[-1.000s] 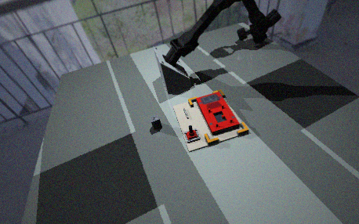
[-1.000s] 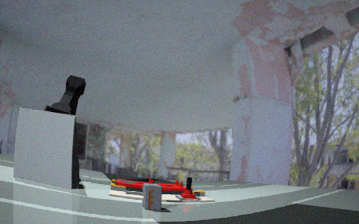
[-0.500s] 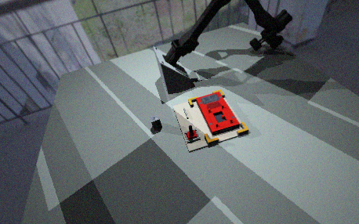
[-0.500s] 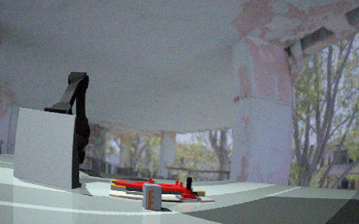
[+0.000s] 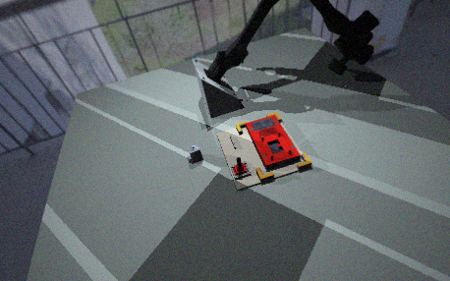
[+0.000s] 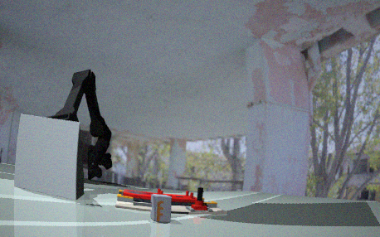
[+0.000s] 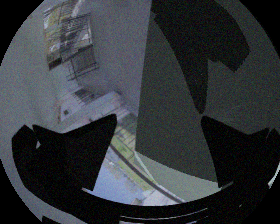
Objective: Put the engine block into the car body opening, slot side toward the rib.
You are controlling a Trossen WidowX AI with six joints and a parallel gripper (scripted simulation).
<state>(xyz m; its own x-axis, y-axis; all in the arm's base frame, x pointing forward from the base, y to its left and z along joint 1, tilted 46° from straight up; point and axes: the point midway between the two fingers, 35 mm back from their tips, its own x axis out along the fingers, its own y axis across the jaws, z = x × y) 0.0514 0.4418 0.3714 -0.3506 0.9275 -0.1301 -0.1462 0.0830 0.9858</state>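
Now: gripper tip 210 mm short of the engine block, 740 mm to the left of it and 10 mm above it. The rest, counted from my gripper tip: black post 330 mm ahead, 630 mm to the right; light baseplate 270 mm ahead, 530 mm to the right, 20 mm below.
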